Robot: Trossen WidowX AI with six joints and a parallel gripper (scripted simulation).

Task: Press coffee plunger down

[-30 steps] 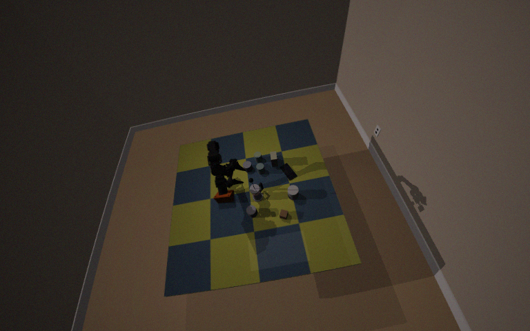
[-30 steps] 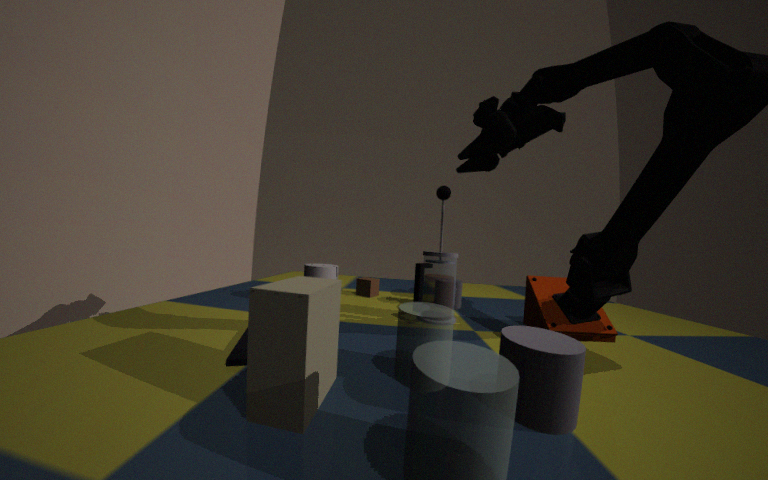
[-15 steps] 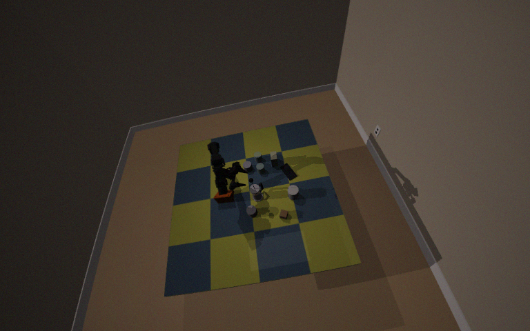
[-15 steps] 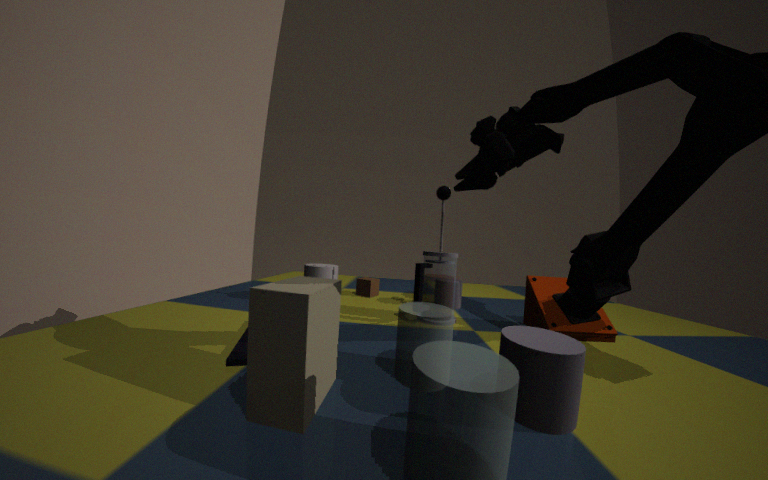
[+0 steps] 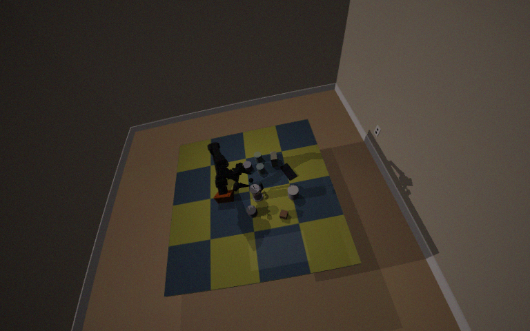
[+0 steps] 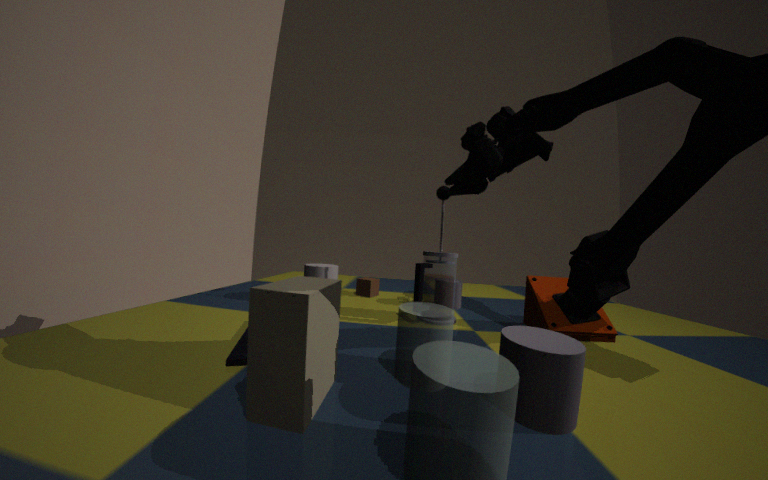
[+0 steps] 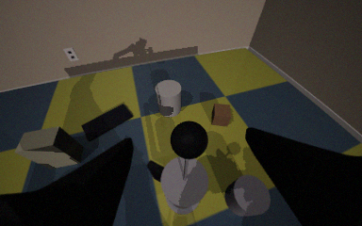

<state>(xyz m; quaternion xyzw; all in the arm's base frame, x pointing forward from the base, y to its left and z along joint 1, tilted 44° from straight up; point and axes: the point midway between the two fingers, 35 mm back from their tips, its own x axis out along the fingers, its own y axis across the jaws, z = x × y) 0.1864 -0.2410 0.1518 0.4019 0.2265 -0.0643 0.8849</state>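
Now: the coffee press 20 mm ahead of my gripper tip, 10 mm to the left of it and 150 mm below it. The rest, counted from my gripper tip: brown cube (160 mm ahead, 200 mm to the right, 260 mm below); then pale cylinder (270 mm ahead, 70 mm to the right, 240 mm below); then beige block (210 mm ahead, 270 mm to the left, 230 mm below).
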